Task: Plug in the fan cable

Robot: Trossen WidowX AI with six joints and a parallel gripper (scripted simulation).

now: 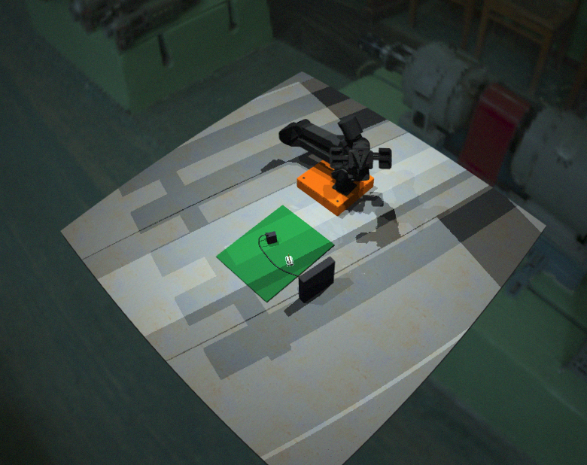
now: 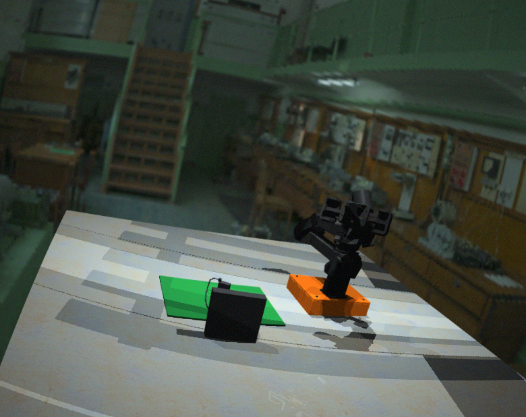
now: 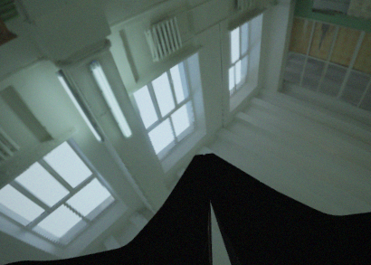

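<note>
Right now my gripper tip is 17 cm short of the black plug, 21 cm to the left of it and 32 cm above it. From my gripper tip the other things lie so: black fan box: 23 cm ahead, 1 cm to the left, 28 cm below; green board: 19 cm ahead, 18 cm to the right, 36 cm below.
</note>
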